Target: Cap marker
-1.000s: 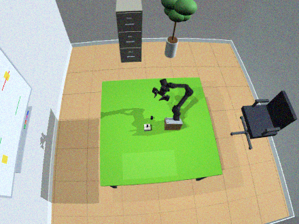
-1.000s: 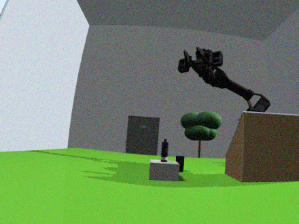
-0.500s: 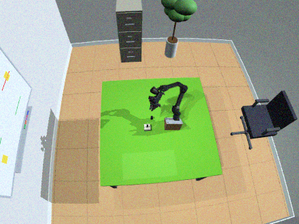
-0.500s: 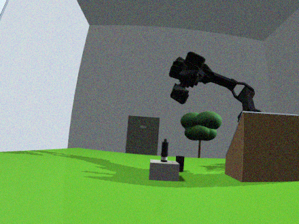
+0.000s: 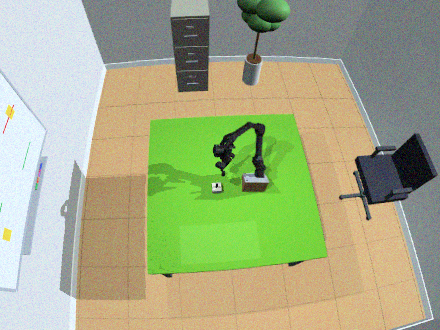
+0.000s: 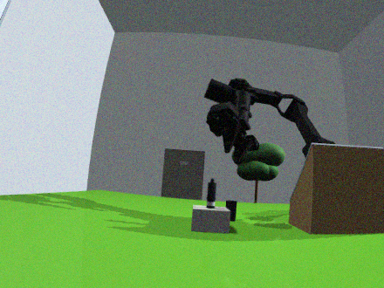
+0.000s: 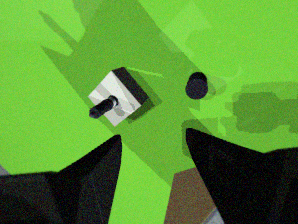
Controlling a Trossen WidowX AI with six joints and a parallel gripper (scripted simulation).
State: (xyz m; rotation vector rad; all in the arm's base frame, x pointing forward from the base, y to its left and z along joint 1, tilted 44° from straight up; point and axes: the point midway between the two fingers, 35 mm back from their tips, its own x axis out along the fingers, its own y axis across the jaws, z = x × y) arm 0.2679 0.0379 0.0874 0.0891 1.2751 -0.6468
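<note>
Now: the black cap 13 cm below my gripper tip, 3 cm to the right of it and 1 cm behind it. From my gripper tip the other things lie so: grey holder block (13 cm below, 9 cm to the left, 4 cm ahead).
</note>
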